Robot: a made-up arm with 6 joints.
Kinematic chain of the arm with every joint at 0, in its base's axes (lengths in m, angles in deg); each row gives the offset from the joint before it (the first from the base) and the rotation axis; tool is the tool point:
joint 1: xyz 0 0 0.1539 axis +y
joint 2: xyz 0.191 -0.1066 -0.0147 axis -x
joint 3: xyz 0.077 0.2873 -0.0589 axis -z
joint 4: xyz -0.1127 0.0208 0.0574 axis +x
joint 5: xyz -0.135 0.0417 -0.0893 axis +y
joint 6: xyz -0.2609 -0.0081 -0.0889 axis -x
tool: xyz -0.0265 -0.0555 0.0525
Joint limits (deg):
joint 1: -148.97..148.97
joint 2: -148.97..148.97
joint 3: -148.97..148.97
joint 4: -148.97..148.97
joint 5: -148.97..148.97
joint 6: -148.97..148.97
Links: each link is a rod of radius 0.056 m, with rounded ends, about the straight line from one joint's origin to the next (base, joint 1, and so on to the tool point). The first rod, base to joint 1, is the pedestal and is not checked.
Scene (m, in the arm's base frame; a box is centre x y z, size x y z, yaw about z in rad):
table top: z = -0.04
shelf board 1: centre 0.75 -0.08 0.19 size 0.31 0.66 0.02 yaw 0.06
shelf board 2: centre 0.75 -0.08 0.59 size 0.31 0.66 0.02 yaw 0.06
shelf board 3: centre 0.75 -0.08 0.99 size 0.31 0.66 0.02 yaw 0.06
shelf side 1: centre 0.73 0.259 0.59 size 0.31 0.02 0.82 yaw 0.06
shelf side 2: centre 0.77 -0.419 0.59 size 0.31 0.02 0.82 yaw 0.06
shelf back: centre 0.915 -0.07 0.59 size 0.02 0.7 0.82 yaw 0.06
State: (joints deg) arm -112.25 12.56 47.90 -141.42 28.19 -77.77
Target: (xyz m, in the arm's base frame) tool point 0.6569 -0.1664 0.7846
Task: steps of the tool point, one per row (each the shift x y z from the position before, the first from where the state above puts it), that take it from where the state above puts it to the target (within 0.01 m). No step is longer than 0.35 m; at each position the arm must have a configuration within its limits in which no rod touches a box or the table.
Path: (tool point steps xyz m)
1: -0.1650 0.0401 -0.0051
2: -0.1596 0.0066 0.0787
3: -0.1128 -0.0296 0.1550
4: -0.0308 -0.0660 0.2043
5: 0.0708 -0.1001 0.2105
6: 0.1697 -0.1294 0.1672
7: 0.2423 -0.1516 0.0793
8: 0.2691 -0.1651 -0.0370
9: 0.2407 -0.1688 -0.1581

